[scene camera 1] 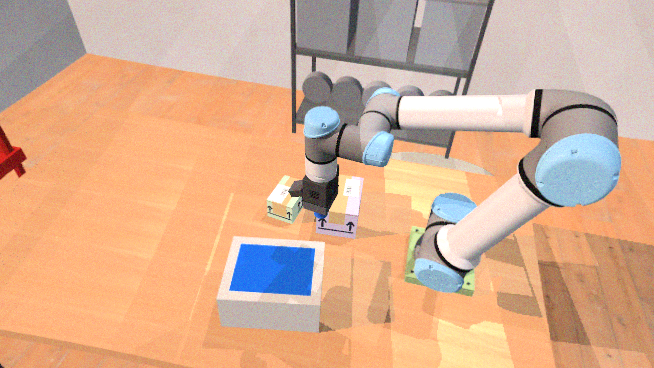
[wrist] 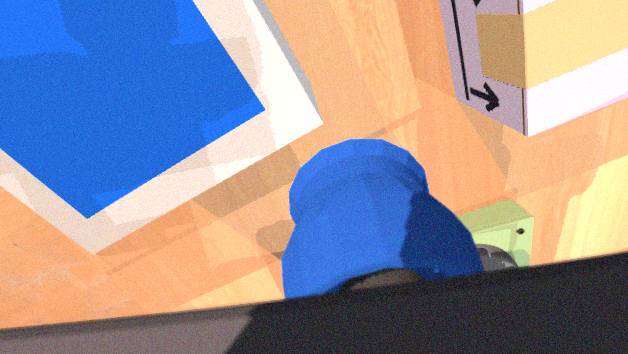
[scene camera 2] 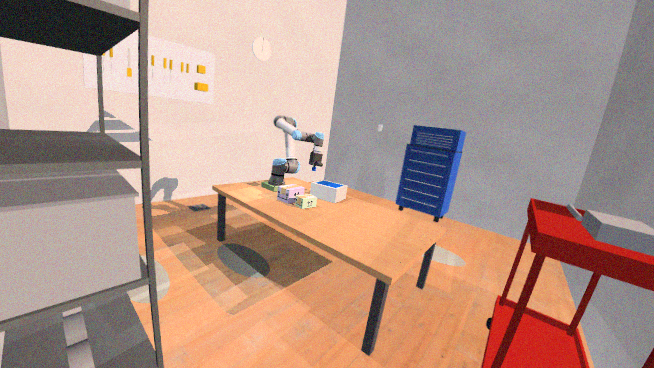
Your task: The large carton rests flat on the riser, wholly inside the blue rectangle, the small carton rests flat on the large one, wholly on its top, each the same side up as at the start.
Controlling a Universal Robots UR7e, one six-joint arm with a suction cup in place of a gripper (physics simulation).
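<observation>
The large lilac carton (scene camera 1: 346,216) (scene camera 2: 286,194) (wrist: 555,50) stands on the table with its arrows pointing up. The small pale green carton (scene camera 1: 283,206) (scene camera 2: 306,202) stands beside it, arrows up; it does not show in the wrist view. The white-grey riser (scene camera 1: 270,315) (scene camera 2: 334,194) (wrist: 287,102) bears the blue rectangle (scene camera 1: 272,270) (scene camera 2: 330,184) (wrist: 125,110), with no carton on it. My gripper (scene camera 1: 320,215) (scene camera 2: 314,169) (wrist: 357,160), a blue suction cup, hangs above the table and holds nothing. In scene camera 1 its tool hides part of the large carton.
The arm's green base plate (scene camera 1: 413,250) (scene camera 2: 270,186) (wrist: 505,220) is on the table (scene camera 2: 345,225). A shelf rack (scene camera 1: 294,65) (scene camera 2: 145,175) stands beyond it. A red cart (scene camera 2: 575,253) and a blue tool cabinet (scene camera 2: 430,172) stand apart from the table.
</observation>
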